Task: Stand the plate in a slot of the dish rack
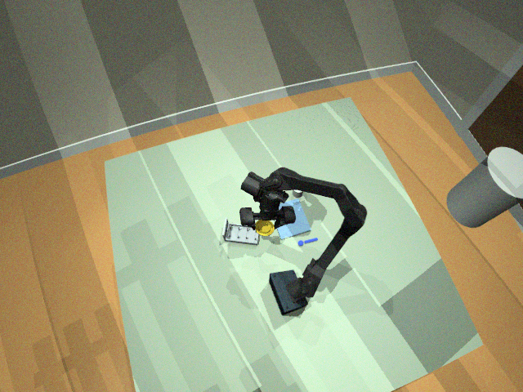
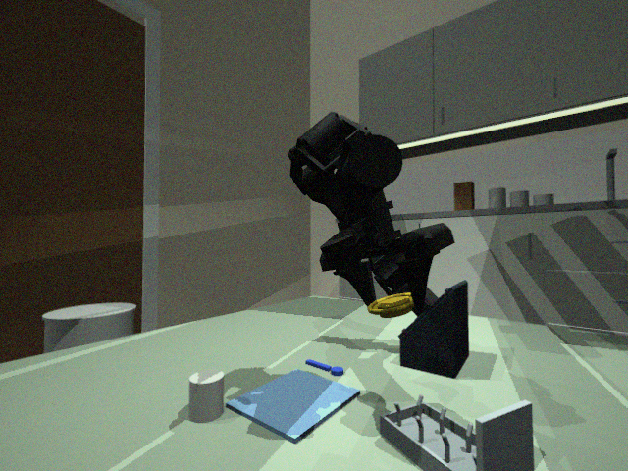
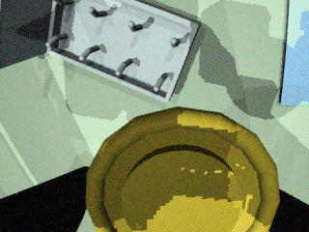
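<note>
Now: the grey dish rack 60 mm ahead of my gripper tip, 70 mm to the left of it and 110 mm below it. From my gripper tip the other things lie so: yellow plate 10 mm above; then blue mat 40 mm ahead, 140 mm to the right, 140 mm below; then blue spoon 80 mm behind, 150 mm to the right, 130 mm below.
</note>
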